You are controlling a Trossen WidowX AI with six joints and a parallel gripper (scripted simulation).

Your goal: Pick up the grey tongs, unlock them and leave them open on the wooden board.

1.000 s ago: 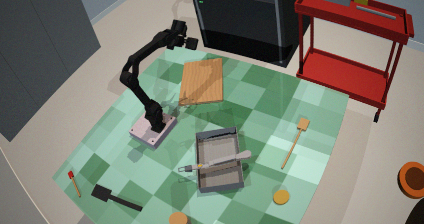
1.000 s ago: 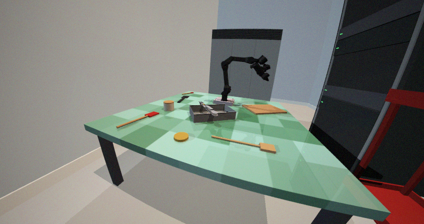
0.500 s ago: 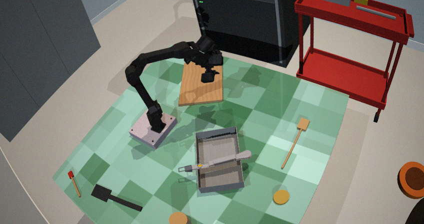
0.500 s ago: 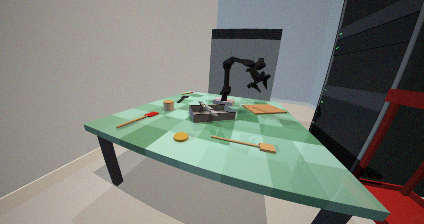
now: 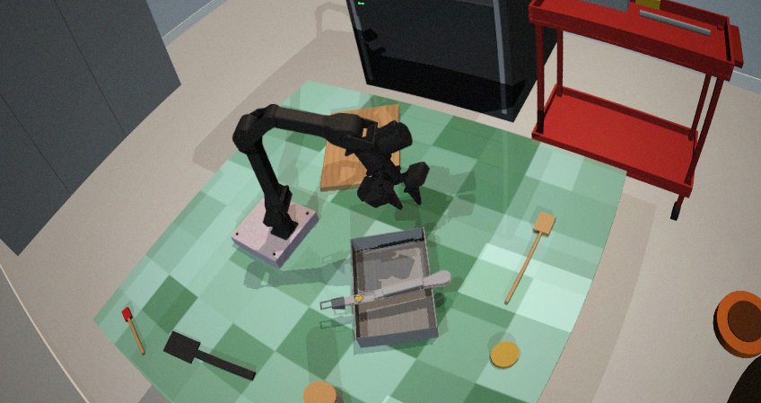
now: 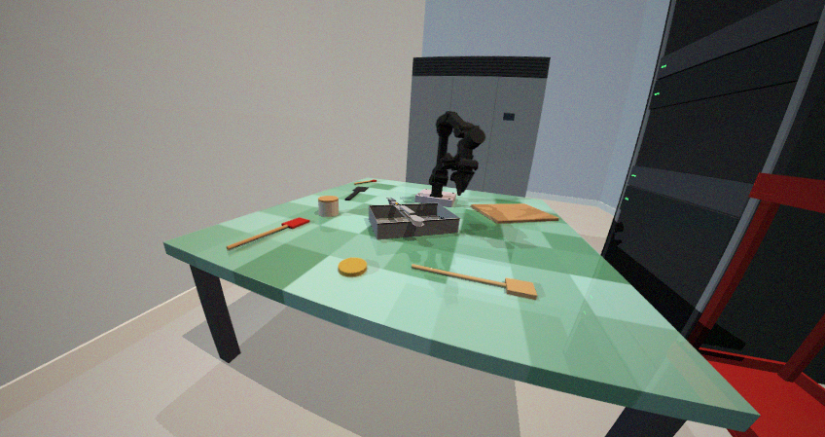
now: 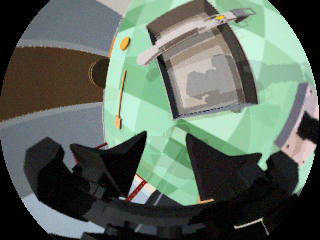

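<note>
Right now the yellow lock piece is 250 mm to the right of my gripper tip, 80 mm below it and 20 mm behind it. The rest, counted from my gripper tip: black spatula 600 mm to the right, 360 mm behind, 140 mm below; wooden board 340 mm behind, 270 mm to the left, 140 mm below; roasting tin 170 mm to the right, 110 mm below, 20 mm ahead.
</note>
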